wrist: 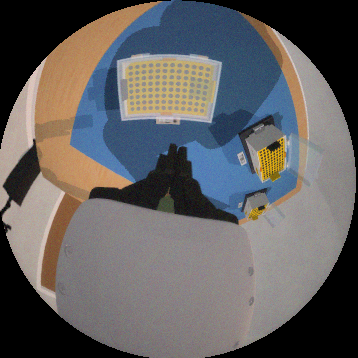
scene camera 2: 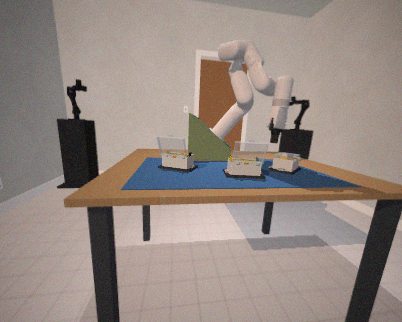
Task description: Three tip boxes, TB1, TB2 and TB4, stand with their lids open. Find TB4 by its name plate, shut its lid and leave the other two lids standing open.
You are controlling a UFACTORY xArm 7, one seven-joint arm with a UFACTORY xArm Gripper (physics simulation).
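Where they show: gripper, fingertip midpoint: (wrist: 174,156) (scene camera 2: 273,143); arm's base, origin of the base link: (scene camera 2: 216,135).
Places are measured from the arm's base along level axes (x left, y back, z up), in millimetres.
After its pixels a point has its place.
The nearest tip box (scene camera 2: 285,164) @(z -98, x 232, y -392 mm) (wrist: 167,90) @(z -59, x 265, y -341 mm) has its clear lid lying low over the yellow tip rack; whether it is fully seated I cannot tell. Its name plate (wrist: 168,121) @(z -135, x 223, y -290 mm) is too blurred to read. A second box (scene camera 2: 245,167) @(z -96, x 7, y -463 mm) (wrist: 269,152) has its clear lid (scene camera 2: 251,150) @(z -21, x 6, y -500 mm) (wrist: 306,159) @(z -28, x 12, y -497 mm) standing open. A third box (scene camera 2: 177,161) @(z -98, x -258, y -351 mm) (wrist: 256,204) @(z -86, x -192, y -320 mm) also has its lid (scene camera 2: 171,145) @(z -26, x -285, y -378 mm) (wrist: 274,217) @(z -24, x -295, y -370 mm) open. The plate (wrist: 242,158) @(z -134, x 25, y -357 mm) by the second box is unreadable. My gripper (scene camera 2: 274,138) @(z -11, x 218, y -300 mm) (wrist: 174,156) @(z -11, x 218, y -300 mm) is shut and empty, above and slightly left of the nearest box in the scene view.
A green wedge-shaped panel (scene camera 2: 202,142) @(z -38, x -108, y -102 mm) (wrist: 166,204) @(z -103, x 67, y -95 mm) stands at the back of the table, behind the boxes. The boxes stand on a blue mat (scene camera 2: 150,181) @(z -136, x -354, y -504 mm) (wrist: 210,165) @(z -136, x 69, y -276 mm) on the wooden table (scene camera 2: 90,195) @(z -139, x -499, y -607 mm) (wrist: 60,90) @(z -139, x 504, y -218 mm). Black pedestals (scene camera 2: 77,150) (scene camera 2: 296,142) with small dark arms stand beyond the table.
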